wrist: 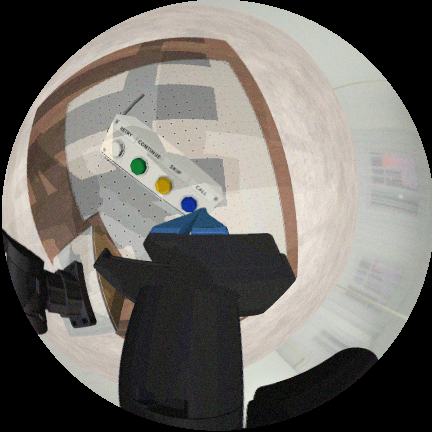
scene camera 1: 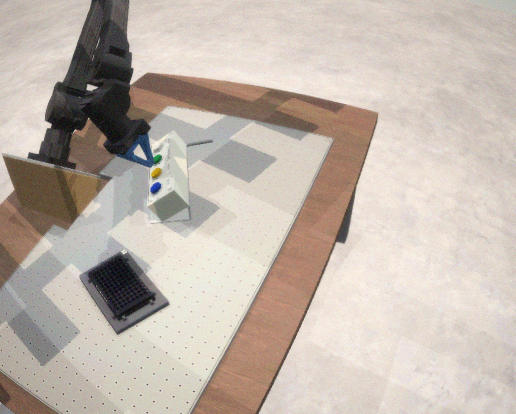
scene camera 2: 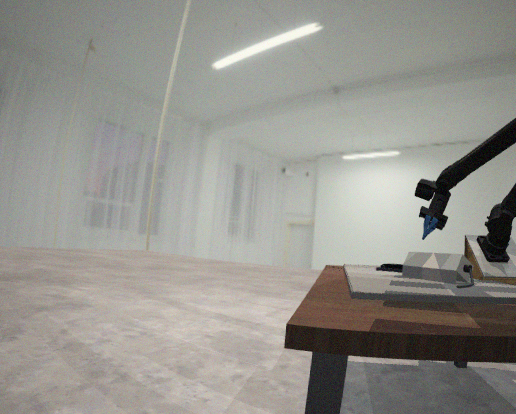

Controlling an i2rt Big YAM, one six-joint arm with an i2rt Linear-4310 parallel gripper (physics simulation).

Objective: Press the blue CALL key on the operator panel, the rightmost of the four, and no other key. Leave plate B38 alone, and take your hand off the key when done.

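Places are measured from the arm's base along level axes (x back, y left, z down), in millimetres.
Pixels of known places: gripper, between the fingertips: (wrist: pixel 202 212) (scene camera 1: pixel 152 165) (scene camera 2: pixel 423 238); arm's base, origin of its link: (wrist: pixel 76 296) (scene camera 1: pixel 51 164) (scene camera 2: pixel 491 250).
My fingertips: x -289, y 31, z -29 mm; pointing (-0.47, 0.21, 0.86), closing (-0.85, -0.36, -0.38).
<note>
Ahead of a thing's pixels: the offset from my fingertips to its top centre. "spot": to the spot under its first point. Level surfaces: height alone.
The operator panel {dz +45, dx +19, dy +83 mm} (scene camera 1: pixel 172 204) (scene camera 2: pixel 432 266) (wrist: pixel 165 165) is a white sloped box with a row of keys. The blue CALL key {dz +54, dx +4, dy +6 mm} (scene camera 1: pixel 155 187) (wrist: pixel 189 204) is at one end, beside the yellow SKIP key {dz +54, dx +27, dy +51 mm} (scene camera 1: pixel 156 172) (wrist: pixel 163 185). The green CONTINUE key {dz +54, dx +50, dy +95 mm} (scene camera 1: pixel 157 158) (wrist: pixel 138 166) and the white RETRY key {dz +54, dx +73, dy +139 mm} (wrist: pixel 117 149) follow. My gripper (scene camera 1: pixel 151 165) (scene camera 2: pixel 424 238) (wrist: pixel 202 212) is shut and empty, with blue fingertips. In scene camera 2 its tips hang above the panel, apart from it. Plate B38 {dz +103, dx -21, dy -220 mm} (scene camera 1: pixel 121 284) appears to be the dark, many-holed plate, away from the gripper.
Plate B38 sits on a dark grey base {spot: dz +117, dx -63, dy -298 mm} (scene camera 1: pixel 120 326). A pegboard mat {dz +129 mm} (scene camera 1: pixel 240 225) (wrist: pixel 240 125) lies on the wooden table {dz +142 mm} (scene camera 1: pixel 280 280) (scene camera 2: pixel 350 320). A brown-sided block (scene camera 1: pixel 50 192) stands by the arm's base. A thin grey cable {spot: dz +126, dx +21, dy +262 mm} (scene camera 1: pixel 201 143) (wrist: pixel 134 104) leaves the panel.
</note>
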